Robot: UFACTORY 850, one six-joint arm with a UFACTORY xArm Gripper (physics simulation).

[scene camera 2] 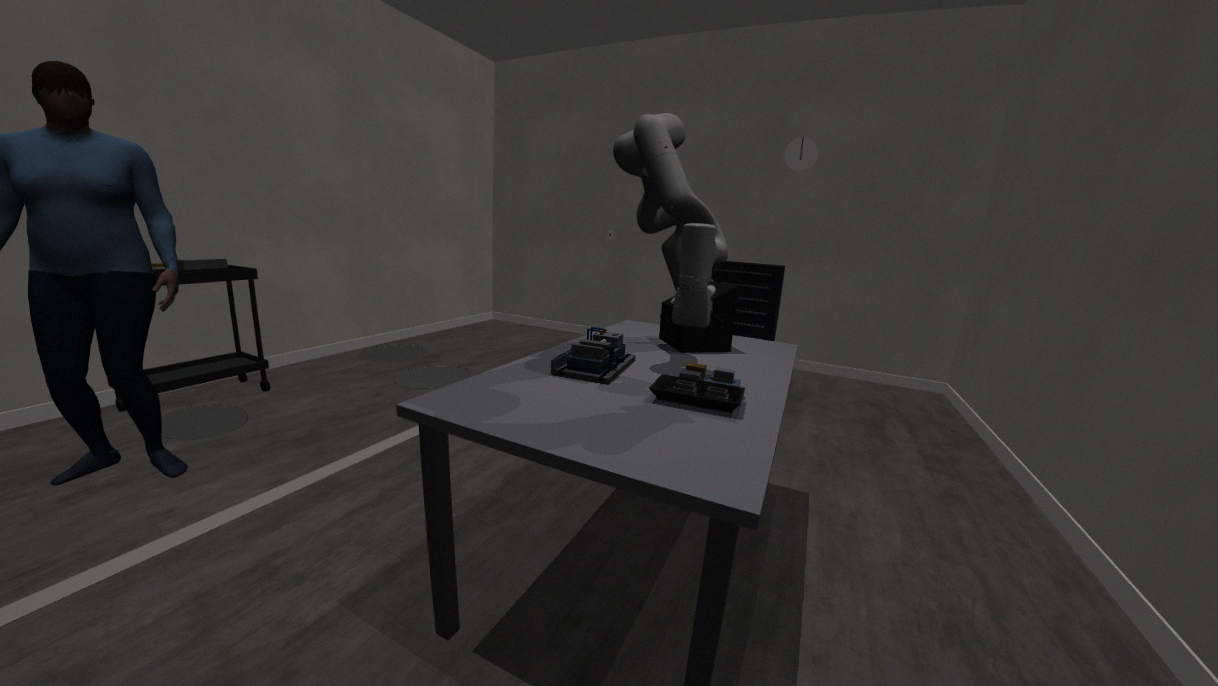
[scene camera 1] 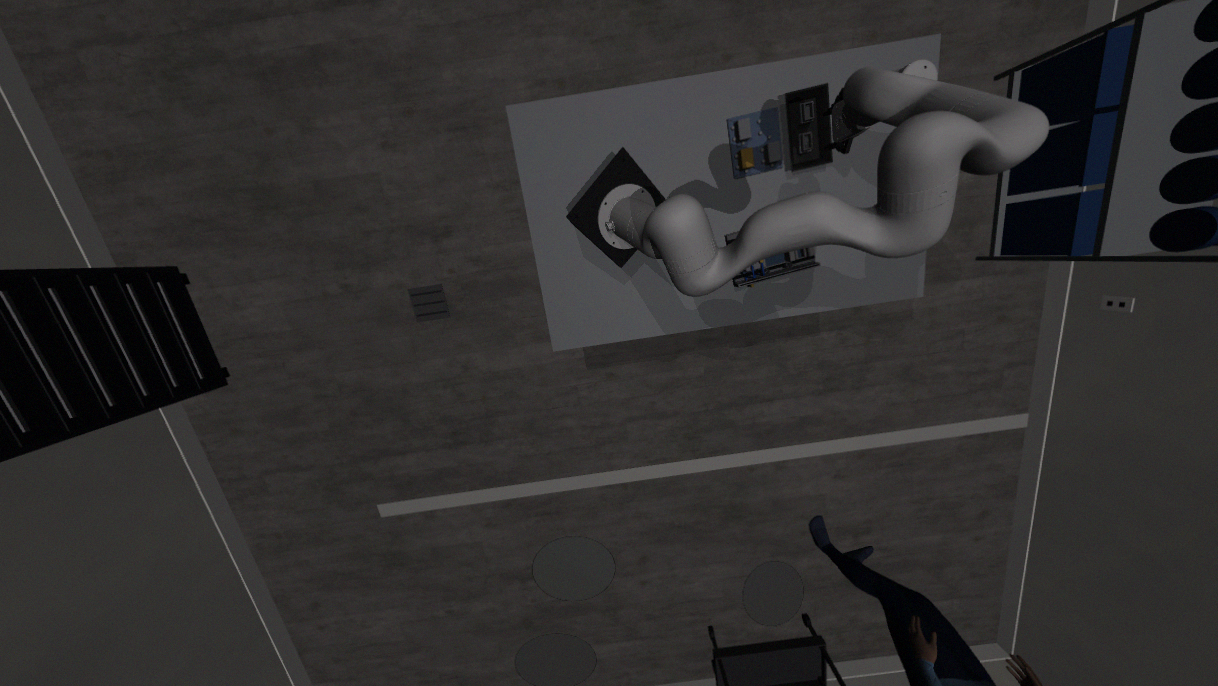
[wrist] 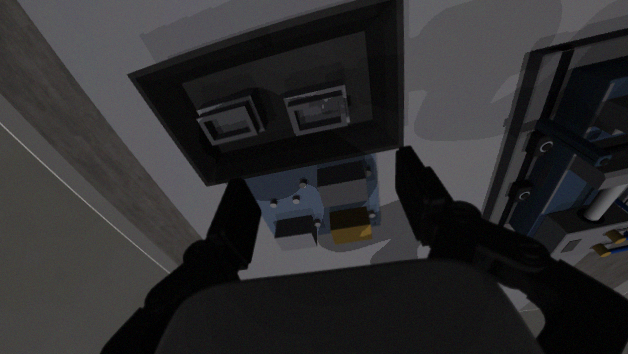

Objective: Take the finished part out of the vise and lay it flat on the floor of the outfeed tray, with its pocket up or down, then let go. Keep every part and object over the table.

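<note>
The dark outfeed tray (scene camera 1: 788, 132) (scene camera 2: 697, 398) (wrist: 401, 75) holds two grey metallic parts. One part (scene camera 1: 801, 143) (wrist: 322, 130) lies flat, pocket up, on the tray floor, on the side nearer the vise. The other part (scene camera 1: 801, 110) (wrist: 236, 140) lies beside it, apart, also pocket up. My gripper (wrist: 321, 181) is open and empty, raised above the tray's near side; the fingers are clear of both parts. The vise assembly (scene camera 2: 589, 357) (wrist: 565, 230) stands to the right in the wrist view. The arm partly covers it in scene camera 1, and I cannot make out a part in its jaws.
A blue plate (scene camera 1: 761, 140) (wrist: 287, 187) with grey, white and orange blocks and small pegs sits beside the tray. The table (scene camera 1: 596, 315) (scene camera 2: 545, 426) carries the arm's dark base (scene camera 1: 622, 166). A person (scene camera 1: 894, 588) (scene camera 2: 85, 204) stands away from the table, near a cart (scene camera 2: 204, 274).
</note>
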